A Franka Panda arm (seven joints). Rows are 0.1 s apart.
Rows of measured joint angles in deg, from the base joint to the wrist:
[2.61 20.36 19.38 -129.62 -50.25 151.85 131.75]
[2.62 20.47 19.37 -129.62 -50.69 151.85 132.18]
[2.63 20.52 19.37 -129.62 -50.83 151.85 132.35]
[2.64 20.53 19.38 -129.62 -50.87 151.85 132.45]
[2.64 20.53 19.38 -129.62 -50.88 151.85 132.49]
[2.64 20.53 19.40 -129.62 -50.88 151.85 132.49]
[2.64 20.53 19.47 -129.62 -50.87 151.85 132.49]
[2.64 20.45 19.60 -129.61 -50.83 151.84 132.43]
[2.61 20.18 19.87 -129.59 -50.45 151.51 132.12]
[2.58 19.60 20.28 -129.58 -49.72 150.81 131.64]
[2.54 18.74 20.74 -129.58 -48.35 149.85 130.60]
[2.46 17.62 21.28 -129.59 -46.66 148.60 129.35]
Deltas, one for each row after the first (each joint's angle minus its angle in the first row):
[0.01 0.11 -0.01 0.00 -0.44 0.00 0.43]
[0.02 0.16 -0.01 0.00 -0.58 0.00 0.60]
[0.03 0.17 0.00 0.00 -0.62 0.00 0.70]
[0.03 0.17 0.00 0.00 -0.63 0.00 0.74]
[0.03 0.17 0.02 0.00 -0.63 0.00 0.74]
[0.03 0.17 0.09 0.00 -0.62 0.00 0.74]
[0.03 0.09 0.22 0.01 -0.58 -0.01 0.68]
[0.00 -0.18 0.49 0.03 -0.20 -0.34 0.37]
[-0.03 -0.76 0.90 0.04 0.53 -1.04 -0.11]
[-0.07 -1.62 1.36 0.04 1.90 -2.00 -1.15]
[-0.15 -2.74 1.90 0.03 3.59 -3.25 -2.40]

